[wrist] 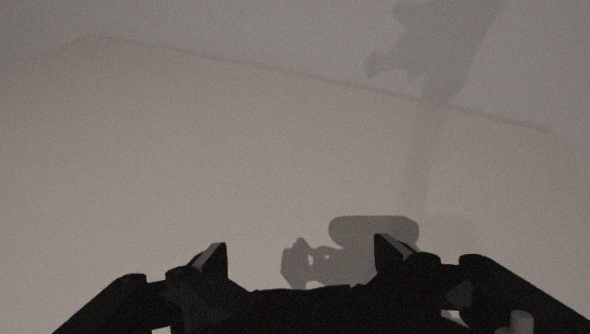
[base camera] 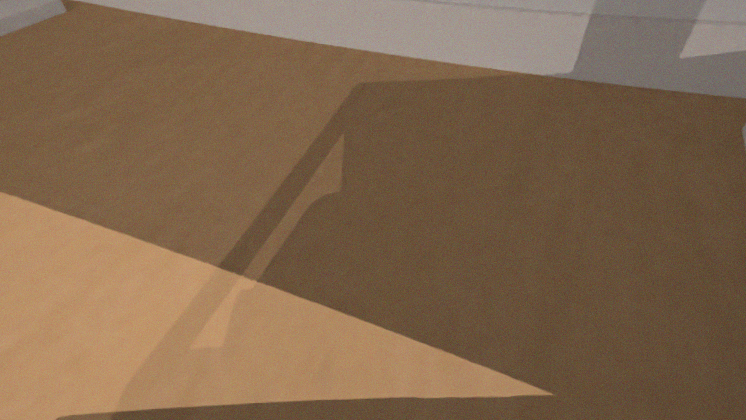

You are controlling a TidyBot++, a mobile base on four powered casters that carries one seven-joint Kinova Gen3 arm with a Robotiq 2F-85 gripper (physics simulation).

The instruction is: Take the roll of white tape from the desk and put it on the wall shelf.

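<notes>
My gripper (wrist: pixel 301 254) is open, with its two black fingers wide apart at the bottom of the wrist view. I see no object between the fingers. A pale surface, with grey shadows of the arm and gripper on it, fills the view beyond them. The roll of white tape, the desk and the wall shelf do not show in either view, as far as I can tell.
The base camera view shows a brown floor (base camera: pixel 130 130) with sunlit patches and dark shadows. A pale wall (base camera: pixel 417 36) runs along its top. Part of a grey object (base camera: pixel 28 13) shows at the top left corner.
</notes>
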